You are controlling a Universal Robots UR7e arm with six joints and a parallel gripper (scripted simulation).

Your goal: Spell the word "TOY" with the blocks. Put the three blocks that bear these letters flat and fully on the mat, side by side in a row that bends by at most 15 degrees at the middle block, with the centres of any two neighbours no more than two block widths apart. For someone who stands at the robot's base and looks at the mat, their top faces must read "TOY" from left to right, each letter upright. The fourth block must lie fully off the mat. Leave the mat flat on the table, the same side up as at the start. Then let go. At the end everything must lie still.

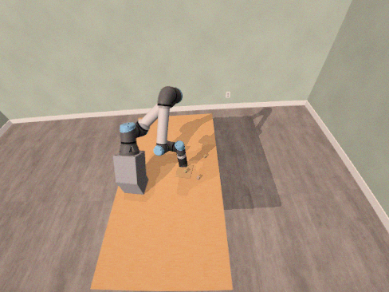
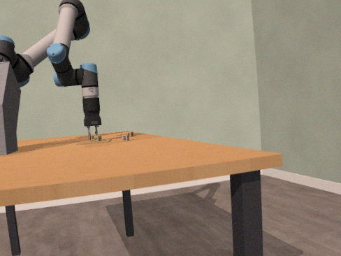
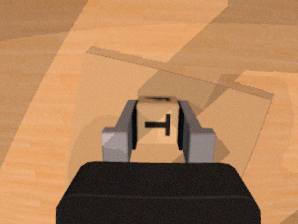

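Right now my hand is 10 mm above the T block. From my hand the other things lie so: O block: 50 mm to the right, 20 mm ahead, 10 mm below; Y block: 140 mm ahead, 100 mm to the right, 10 mm below; tan mat: 40 mm to the right, 20 mm below, 10 mm ahead.
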